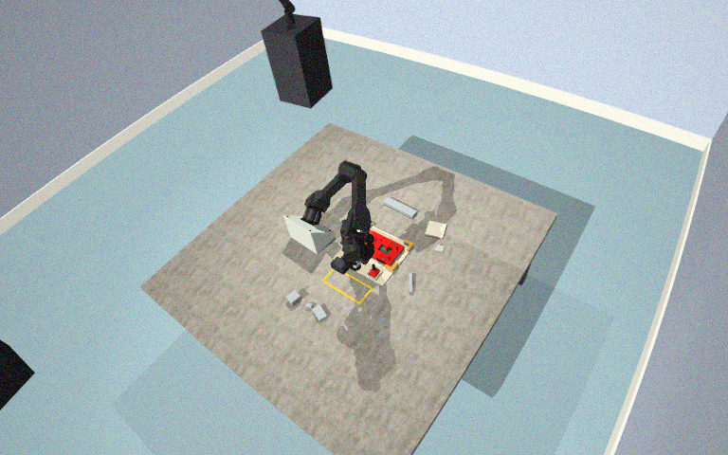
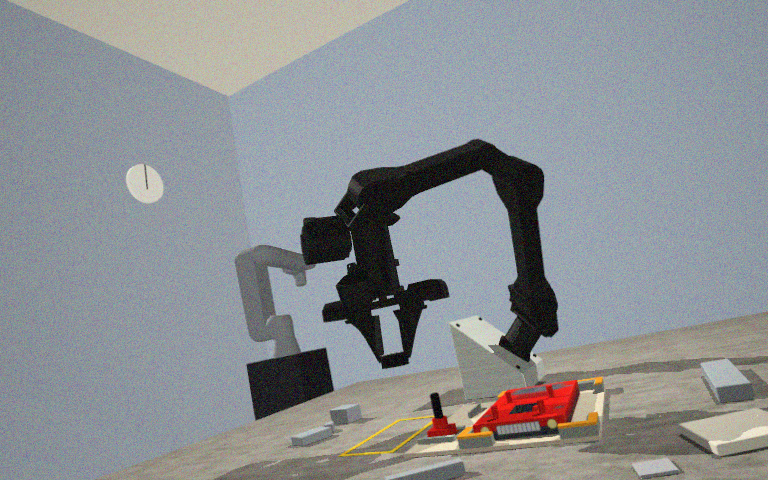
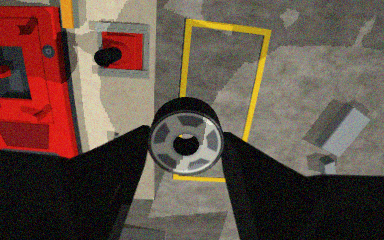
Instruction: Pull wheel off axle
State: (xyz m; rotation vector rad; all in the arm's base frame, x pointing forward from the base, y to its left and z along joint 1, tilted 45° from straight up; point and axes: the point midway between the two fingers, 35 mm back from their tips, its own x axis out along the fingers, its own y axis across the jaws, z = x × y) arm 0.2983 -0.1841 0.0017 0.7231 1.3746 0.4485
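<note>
Right now my gripper tip is 80 mm above the upright axle, 60 mm to the right of it and 40 mm short of it. Round my gripper tip: wheel: right at my gripper tip; cream slab: 370 mm to the left, 160 mm ahead, 110 mm below.
</note>
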